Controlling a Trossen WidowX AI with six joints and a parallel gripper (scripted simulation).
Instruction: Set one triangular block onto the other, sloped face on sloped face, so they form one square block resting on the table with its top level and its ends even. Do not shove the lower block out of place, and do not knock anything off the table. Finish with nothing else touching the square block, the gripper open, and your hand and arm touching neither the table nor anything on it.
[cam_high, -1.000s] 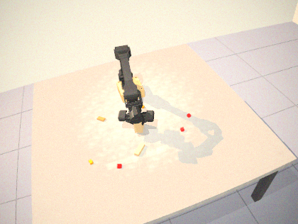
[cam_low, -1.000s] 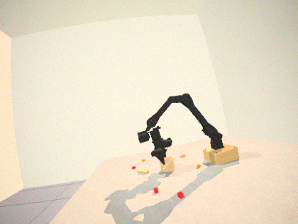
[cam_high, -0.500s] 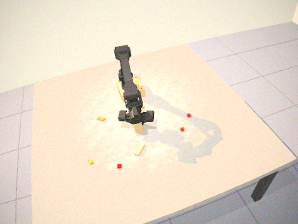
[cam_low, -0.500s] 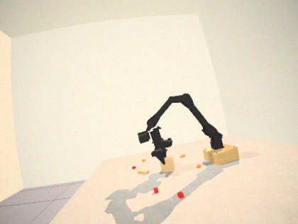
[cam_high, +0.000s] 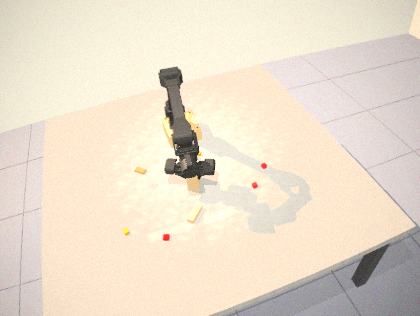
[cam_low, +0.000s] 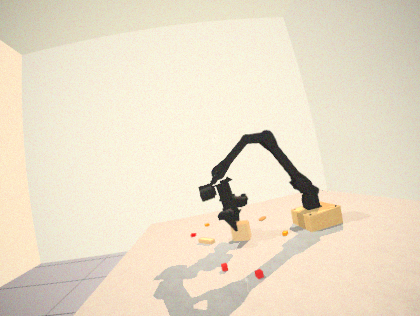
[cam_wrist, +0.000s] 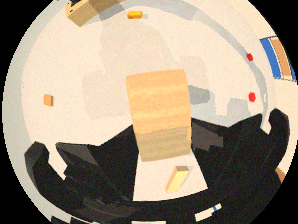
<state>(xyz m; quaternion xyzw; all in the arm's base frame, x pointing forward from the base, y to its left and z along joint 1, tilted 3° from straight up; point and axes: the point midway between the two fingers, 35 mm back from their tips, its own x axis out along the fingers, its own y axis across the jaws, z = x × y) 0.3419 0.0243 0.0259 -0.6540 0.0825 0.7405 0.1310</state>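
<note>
Right now my gripper tip is 10 mm below the tan triangular block and 10 mm short of it. Round my gripper tip: flat tan bar 140 mm ahead, 30 mm below, 20 mm to the right.
</note>
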